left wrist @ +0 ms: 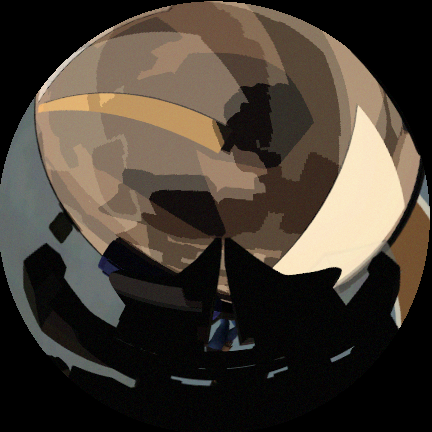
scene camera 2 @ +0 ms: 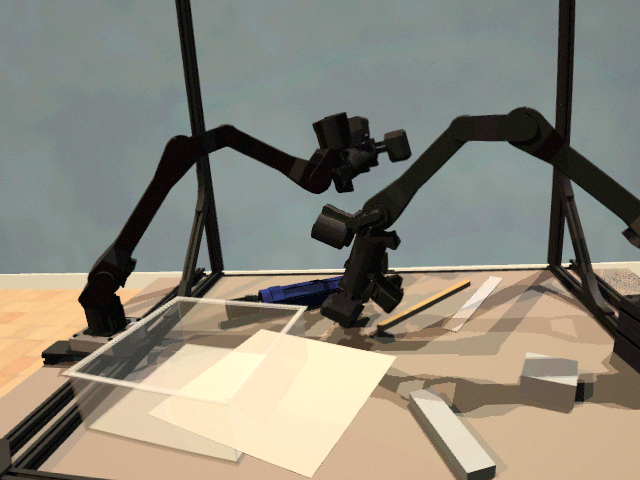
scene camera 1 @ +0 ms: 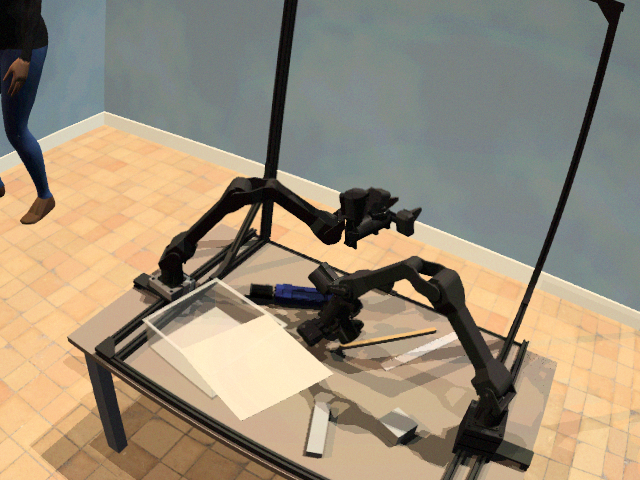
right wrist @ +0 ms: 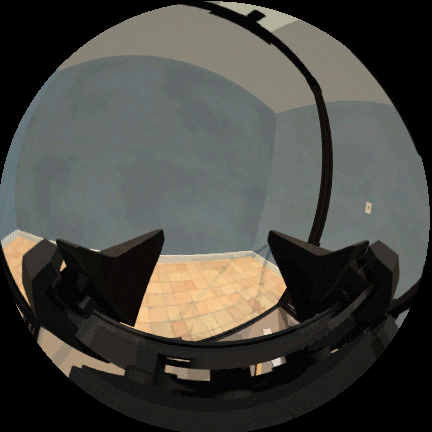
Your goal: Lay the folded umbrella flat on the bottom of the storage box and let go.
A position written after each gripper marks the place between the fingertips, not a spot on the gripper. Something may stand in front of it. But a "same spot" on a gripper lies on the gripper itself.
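In the right wrist view the left gripper is out of frame, and in the right wrist view a folded umbrella is out of frame as well. The left gripper shows in the left wrist view [222, 242], in scene camera 1 and in scene camera 2. For the left gripper, [scene camera 1: 312, 331] and [scene camera 2: 345, 304] are the same spot. The folded umbrella shows in the left wrist view [116, 256], and scene camera 1 and scene camera 2 show the umbrella too. On the folded umbrella, [scene camera 2: 311, 293] and [scene camera 1: 313, 299] are the same spot.
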